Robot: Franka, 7 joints.
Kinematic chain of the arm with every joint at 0, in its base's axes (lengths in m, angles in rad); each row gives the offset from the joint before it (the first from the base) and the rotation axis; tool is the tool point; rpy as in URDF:
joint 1: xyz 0 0 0.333 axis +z
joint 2: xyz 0 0 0 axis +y
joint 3: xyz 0 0 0.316 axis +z
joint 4: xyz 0.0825 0 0 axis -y
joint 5: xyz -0.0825 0 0.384 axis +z
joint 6: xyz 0 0 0 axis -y
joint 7: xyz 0.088 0 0 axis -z
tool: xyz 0 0 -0.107 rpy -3.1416 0 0
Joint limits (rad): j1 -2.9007..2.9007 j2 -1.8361..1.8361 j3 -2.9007..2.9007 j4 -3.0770..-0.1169 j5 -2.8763..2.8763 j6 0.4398..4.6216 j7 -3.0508..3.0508
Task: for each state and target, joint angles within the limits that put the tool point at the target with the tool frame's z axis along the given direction. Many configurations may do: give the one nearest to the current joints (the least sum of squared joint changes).
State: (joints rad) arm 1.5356 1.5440 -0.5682 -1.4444 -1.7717 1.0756 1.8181
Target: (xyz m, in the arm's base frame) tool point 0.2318 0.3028 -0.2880 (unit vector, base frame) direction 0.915 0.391 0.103
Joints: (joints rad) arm 1.4600 1.8361 -0.1865 -1.5058 -2.0364 1.5366 1.8181
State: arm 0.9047 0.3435 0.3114 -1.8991 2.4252 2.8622 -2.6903
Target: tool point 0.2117 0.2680 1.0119 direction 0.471 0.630 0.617
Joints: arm 0.7903 -0.2386 0.2746 -1.0832 1.9382 3.2925 -2.6903
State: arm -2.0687 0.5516 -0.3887 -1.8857 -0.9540 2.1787 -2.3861
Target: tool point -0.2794 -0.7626 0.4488 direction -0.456 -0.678 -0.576
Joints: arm -1.9983 0.8066 0.0770 -1.0756 -0.6150 2.7719 -2.3861
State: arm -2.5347 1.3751 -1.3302 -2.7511 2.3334 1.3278 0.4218
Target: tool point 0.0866 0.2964 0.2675 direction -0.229 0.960 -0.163
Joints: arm -2.7260 0.6517 -2.1992 -3.0770 2.5473 1.8643 0.4218
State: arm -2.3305 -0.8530 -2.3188 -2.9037 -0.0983 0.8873 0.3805
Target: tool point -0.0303 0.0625 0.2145 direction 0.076 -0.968 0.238
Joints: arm -2.2355 0.0261 -2.2556 -3.0751 0.1413 1.2454 0.3805
